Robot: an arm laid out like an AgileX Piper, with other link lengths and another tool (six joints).
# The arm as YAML. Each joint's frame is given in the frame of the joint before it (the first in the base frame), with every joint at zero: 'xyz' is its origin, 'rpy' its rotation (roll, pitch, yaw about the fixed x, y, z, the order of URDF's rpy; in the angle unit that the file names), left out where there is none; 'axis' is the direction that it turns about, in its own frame. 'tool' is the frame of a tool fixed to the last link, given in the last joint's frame.
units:
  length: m
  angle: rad
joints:
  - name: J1
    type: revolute
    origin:
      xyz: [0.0, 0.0, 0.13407]
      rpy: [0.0, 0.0, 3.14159]
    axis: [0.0, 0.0, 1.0]
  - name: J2
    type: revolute
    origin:
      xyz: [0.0, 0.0, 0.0]
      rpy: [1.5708, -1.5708, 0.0]
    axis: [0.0, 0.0, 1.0]
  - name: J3
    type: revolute
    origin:
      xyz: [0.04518, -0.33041, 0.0]
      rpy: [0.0, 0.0, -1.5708]
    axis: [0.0, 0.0, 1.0]
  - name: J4
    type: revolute
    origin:
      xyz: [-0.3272, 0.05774, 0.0]
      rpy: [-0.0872, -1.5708, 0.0]
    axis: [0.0, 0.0, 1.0]
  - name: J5
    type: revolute
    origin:
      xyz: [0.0, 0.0, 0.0]
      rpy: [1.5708, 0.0, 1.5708]
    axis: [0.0, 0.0, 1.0]
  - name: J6
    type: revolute
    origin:
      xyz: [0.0, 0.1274, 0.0]
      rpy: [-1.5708, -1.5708, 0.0]
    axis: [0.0, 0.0, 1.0]
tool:
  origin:
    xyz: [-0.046, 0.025, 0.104]
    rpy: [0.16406, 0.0, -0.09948]
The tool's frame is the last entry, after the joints.
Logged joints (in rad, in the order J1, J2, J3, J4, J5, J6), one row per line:
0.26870, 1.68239, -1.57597, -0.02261, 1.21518, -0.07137
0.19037, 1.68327, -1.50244, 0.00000, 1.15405, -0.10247
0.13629, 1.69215, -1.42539, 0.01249, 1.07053, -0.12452
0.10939, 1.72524, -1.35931, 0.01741, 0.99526, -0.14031
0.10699, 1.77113, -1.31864, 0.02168, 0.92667, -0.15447
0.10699, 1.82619, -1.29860, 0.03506, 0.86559, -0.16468
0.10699, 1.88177, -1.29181, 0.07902, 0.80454, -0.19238
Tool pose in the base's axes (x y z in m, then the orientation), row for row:
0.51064, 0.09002, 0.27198, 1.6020, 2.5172, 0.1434
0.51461, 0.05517, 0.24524, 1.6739, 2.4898, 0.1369
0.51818, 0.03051, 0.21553, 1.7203, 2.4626, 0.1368
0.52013, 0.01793, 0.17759, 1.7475, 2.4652, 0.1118
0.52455, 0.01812, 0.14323, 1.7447, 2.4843, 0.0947
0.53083, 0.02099, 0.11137, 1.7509, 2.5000, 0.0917
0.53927, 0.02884, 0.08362, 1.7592, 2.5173, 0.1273
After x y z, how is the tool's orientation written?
As a rotation vector, in radians.
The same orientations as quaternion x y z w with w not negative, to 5 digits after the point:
0.53469, 0.84016, 0.04786, 0.07713
0.55602, 0.82704, 0.04547, 0.06909
0.57079, 0.81708, 0.04539, 0.06720
0.57691, 0.81385, 0.03691, 0.05885
0.57366, 0.81684, 0.03114, 0.05216
0.57285, 0.81793, 0.03000, 0.04402
0.57201, 0.81850, 0.04139, 0.03393

